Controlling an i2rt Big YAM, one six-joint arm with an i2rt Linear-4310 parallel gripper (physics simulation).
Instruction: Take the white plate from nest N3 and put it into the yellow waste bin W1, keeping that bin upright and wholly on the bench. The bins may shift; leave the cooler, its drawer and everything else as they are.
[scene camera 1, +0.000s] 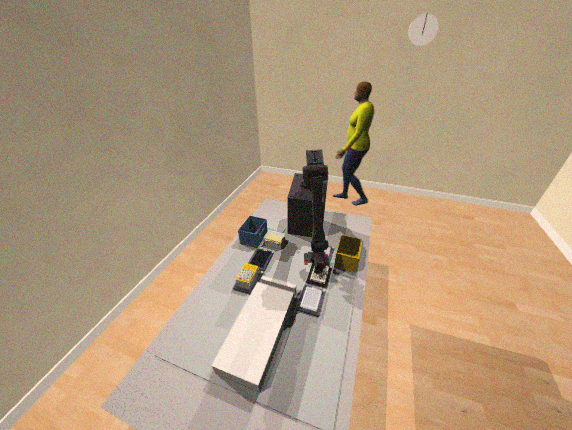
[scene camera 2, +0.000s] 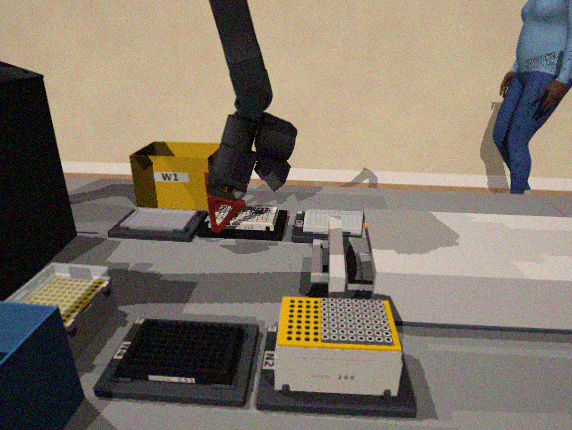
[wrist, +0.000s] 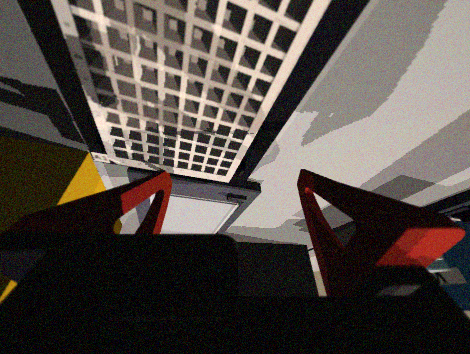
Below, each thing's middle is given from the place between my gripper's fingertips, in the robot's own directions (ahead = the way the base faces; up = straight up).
Labels:
Now: hand 5 cm short of the black nest N3 (scene camera 2: 204, 231), 5 cm to the right of it and 2 cm above it. The rest, counted from my hand: yellow-topped tip box (scene camera 2: 351, 346) (26 cm ahead, 31 cm to the right, 2 cm above); then yellow bin W1 (scene camera 1: 347, 255) (14 cm behind, 16 cm to the left, 3 cm above); then black plate (scene camera 2: 200, 353) (9 cm ahead, 33 cm to the right, 1 cm below).

